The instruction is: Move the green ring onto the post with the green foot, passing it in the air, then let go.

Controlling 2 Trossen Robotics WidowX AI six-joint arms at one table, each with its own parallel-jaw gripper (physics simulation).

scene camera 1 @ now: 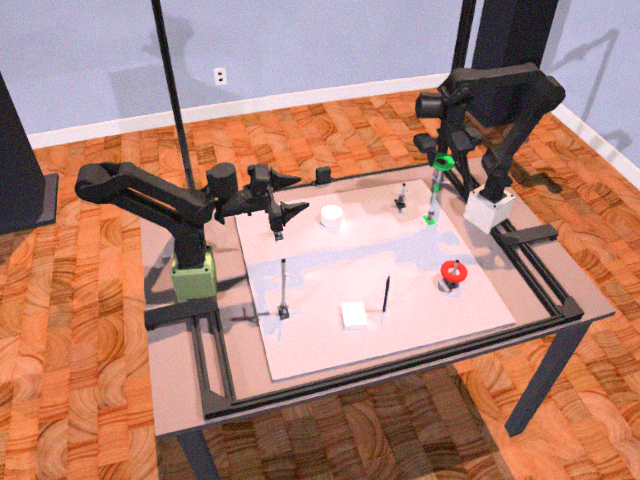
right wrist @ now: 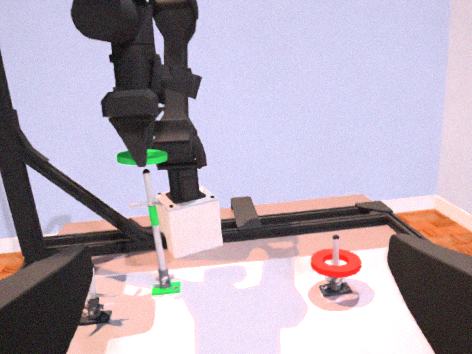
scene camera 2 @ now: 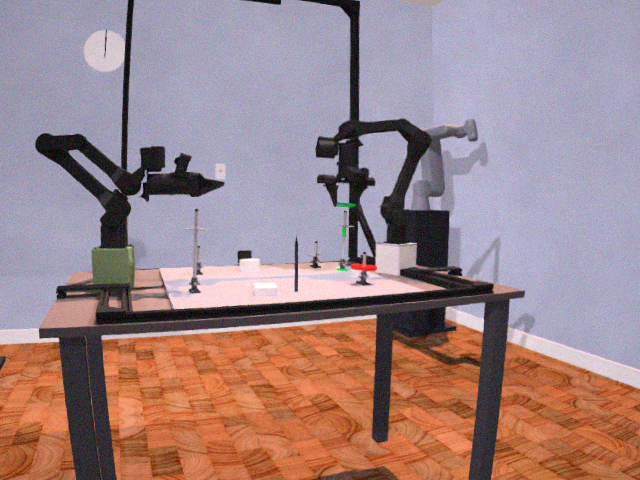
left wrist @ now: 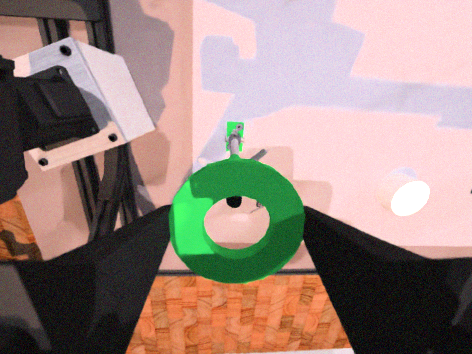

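Seen in the pictures: left gripper, fingertip midpoint: (scene camera 1: 442,164) (right wrist: 145,161) (scene camera 2: 345,207) (left wrist: 237,212); right gripper, fingertip midpoint: (scene camera 1: 305,191) (right wrist: 242,254) (scene camera 2: 221,183); left arm's base, origin of the base link: (scene camera 1: 492,194) (right wrist: 185,196) (scene camera 2: 396,242) (left wrist: 54,111); right arm's base, origin of the base link: (scene camera 1: 191,259) (scene camera 2: 113,247).
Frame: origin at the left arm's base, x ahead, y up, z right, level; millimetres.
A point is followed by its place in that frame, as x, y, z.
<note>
The green ring (scene camera 1: 448,166) {152, 126, 72} (scene camera 2: 345,205) {172, 124, 75} (left wrist: 285,200) {175, 128, 92} (right wrist: 127,158) {172, 132, 124} is held roughly level by my left gripper (scene camera 1: 443,158) {150, 119, 97} (scene camera 2: 345,203) {150, 119, 97} (left wrist: 237,212) {150, 119, 97} (right wrist: 145,161) {150, 119, 97}, which is shut on it. The post with the green foot (scene camera 1: 434,198) {158, -1, 94} (scene camera 2: 344,245) {156, -6, 91} (left wrist: 234,145) {158, -16, 92} (right wrist: 159,250) {161, -18, 98} stands upright below. The ring is a little above the post's tip, with a small gap. In the left wrist view the black tip shows through the upper edge of the ring's hole. My right gripper (scene camera 1: 304,192) {583, 188, 157} (scene camera 2: 223,183) {583, 188, 157} (right wrist: 242,254) {583, 188, 157} is open and empty, far from the ring on the other side of the table.
A red ring (scene camera 1: 463,272) {283, -38, -142} (scene camera 2: 363,267) {325, -37, -145} (right wrist: 320,262) {293, -37, -99} is around a short post. A white cylinder (scene camera 1: 331,217) {420, -53, 255}, a white block (scene camera 1: 354,315) {591, -68, -60}, a thin dark spike (scene camera 1: 386,294) {513, -17, -86}, a tall post (scene camera 1: 283,284) {722, 34, 57} and a short post (scene camera 1: 400,203) {185, -79, 200} stand on the table.
</note>
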